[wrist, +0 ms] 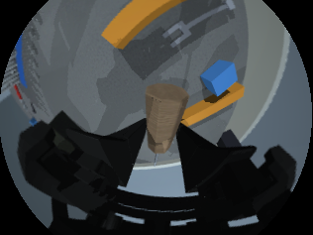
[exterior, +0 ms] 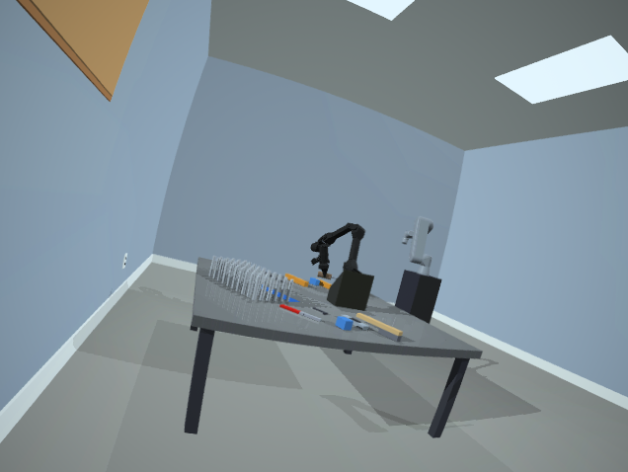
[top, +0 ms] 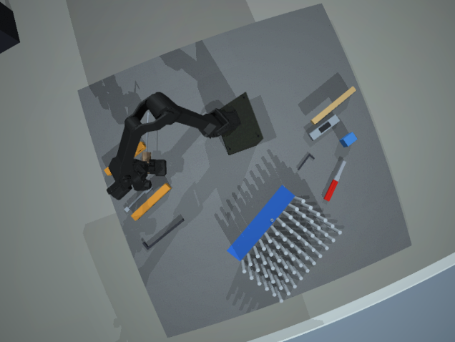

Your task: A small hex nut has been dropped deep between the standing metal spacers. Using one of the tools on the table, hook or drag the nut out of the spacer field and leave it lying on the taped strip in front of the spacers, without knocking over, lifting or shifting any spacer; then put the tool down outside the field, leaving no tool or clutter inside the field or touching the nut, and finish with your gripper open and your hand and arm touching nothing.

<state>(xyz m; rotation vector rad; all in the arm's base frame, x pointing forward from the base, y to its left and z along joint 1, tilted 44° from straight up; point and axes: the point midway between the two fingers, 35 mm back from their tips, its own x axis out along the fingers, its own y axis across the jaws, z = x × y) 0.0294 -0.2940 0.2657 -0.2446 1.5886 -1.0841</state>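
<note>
Now: the wooden-handled screwdriver 100 mm behind my gripper tip and 40 mm to the left of it. The rest, counted from my gripper tip: grey block (790 mm to the left, 140 mm ahead, 70 mm below); then wrench (130 mm to the right, 120 mm ahead, 80 mm below); then blue taped strip (440 mm ahead, 360 mm to the left, 90 mm below).
</note>
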